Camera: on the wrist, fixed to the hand. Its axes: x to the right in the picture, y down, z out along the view.
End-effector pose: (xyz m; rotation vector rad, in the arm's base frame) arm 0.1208 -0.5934 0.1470 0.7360 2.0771 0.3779
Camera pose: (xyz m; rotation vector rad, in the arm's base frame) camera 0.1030 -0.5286 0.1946 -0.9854 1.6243 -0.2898
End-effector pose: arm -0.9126 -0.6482 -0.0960 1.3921 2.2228 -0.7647
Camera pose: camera -0.8603 -0.5849 -0.0904 -0.8188 2.6141 -0.8336
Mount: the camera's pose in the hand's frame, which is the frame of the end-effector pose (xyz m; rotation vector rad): 0.0180 0.0684 -0.0421 -0.3245 -0.3315 -1.5617
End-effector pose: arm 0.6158 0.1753 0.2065 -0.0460 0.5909 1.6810
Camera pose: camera 0.5359 0.1694 0.1878 -0.3547 -0.0733 0.2125
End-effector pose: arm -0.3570 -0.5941 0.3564 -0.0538 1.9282 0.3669
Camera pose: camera -0.4161 -0.5384 0.3696 -1.4851 1.0162 -0.3678
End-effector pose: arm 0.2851 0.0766 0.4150 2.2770 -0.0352 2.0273
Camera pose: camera 0.2401 0.0129 0.4413 1.4169 0.9481 0.7214
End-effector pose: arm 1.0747 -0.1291 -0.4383 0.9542 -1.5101 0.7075
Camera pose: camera 1.0357 -0.0630 -0.4085 1.6218 -0.6738 -0.8132
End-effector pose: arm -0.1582 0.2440 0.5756 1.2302 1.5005 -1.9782
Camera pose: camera -0.1011 0.2609 0.5187 0.5592 -2.0565 1.6516
